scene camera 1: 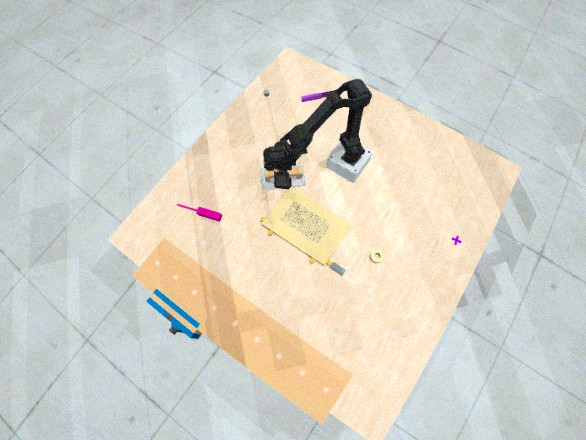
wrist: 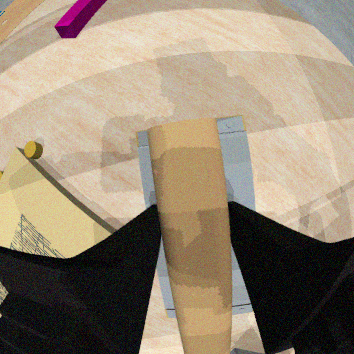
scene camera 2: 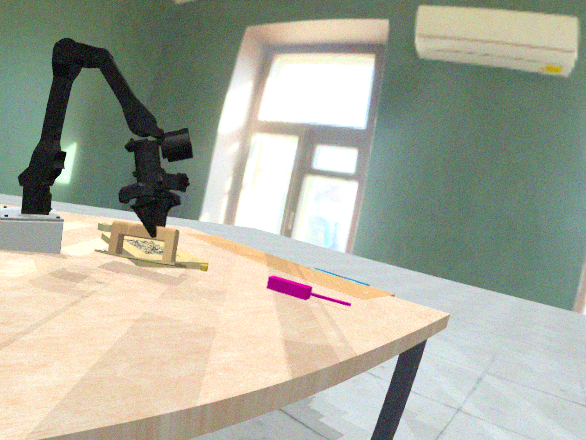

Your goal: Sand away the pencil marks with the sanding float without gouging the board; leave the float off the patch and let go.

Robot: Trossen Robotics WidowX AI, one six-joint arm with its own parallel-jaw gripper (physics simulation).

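Frame: origin at the arm's base, x ahead, y left, z up, level; metres.
Seen in the pictures: gripper, between the fingertips: [scene camera 1: 275, 174] [wrist: 193, 210] [scene camera 2: 158, 237]; arm's base, origin of its link: [scene camera 1: 351, 157] [scene camera 2: 34, 212].
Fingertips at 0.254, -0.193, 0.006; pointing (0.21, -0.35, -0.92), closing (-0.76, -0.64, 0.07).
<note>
Pixels of each thing's top centre, then the offset from my fingertips to it, as dx, dy, dz. "pt": a spot on its surface instead.
- pale yellow board, centre of its top: [wrist: 25, 294] [scene camera 2: 150, 246] [scene camera 1: 306, 224] +0.073, +0.216, -0.063
- grey block, centre of its top: [scene camera 1: 338, 268] +0.138, +0.420, -0.067
- magenta screwdriver, centre of its top: [scene camera 2: 310, 287] [scene camera 1: 197, 209] +0.303, -0.169, -0.053
- yellow ring, centre of its top: [scene camera 2: 105, 223] [scene camera 1: 377, 255] +0.009, +0.510, -0.056
- purple rod, centre of its top: [scene camera 1: 321, 91] -0.484, -0.133, -0.037
- purple cross, a spot on its surface: [scene camera 1: 456, 240] pt -0.249, +0.729, -0.075
The sanding float has a wooden handle [scene camera 1: 299, 172] [scene camera 2: 170, 246] [wrist: 190, 170] on a flat grey base. My gripper [scene camera 1: 283, 181] [scene camera 2: 154, 232] [wrist: 193, 210] is shut on the handle, with one black finger on each side. The float is low over the table, beside the upper left corner of the yellow board in scene camera 1; whether its base touches the table I cannot tell. The pale yellow board [scene camera 1: 340, 225] [scene camera 2: 187, 262] [wrist: 55, 205] lies flat. Dark pencil marks [scene camera 1: 305, 221] [scene camera 2: 145, 246] [wrist: 32, 240] show across its middle; my finger hides part of them in the wrist view.
Yellow pegs [scene camera 1: 262, 219] [scene camera 2: 204, 267] [wrist: 33, 150] and a grey block [scene camera 1: 337, 268] stand by the board. A magenta screwdriver [scene camera 1: 209, 214] [scene camera 2: 289, 287] [wrist: 80, 21] lies left of it. A yellow ring [scene camera 1: 371, 257], purple rod [scene camera 1: 314, 97], purple cross [scene camera 1: 456, 240] and orange strip [scene camera 1: 225, 305] are farther off.
</note>
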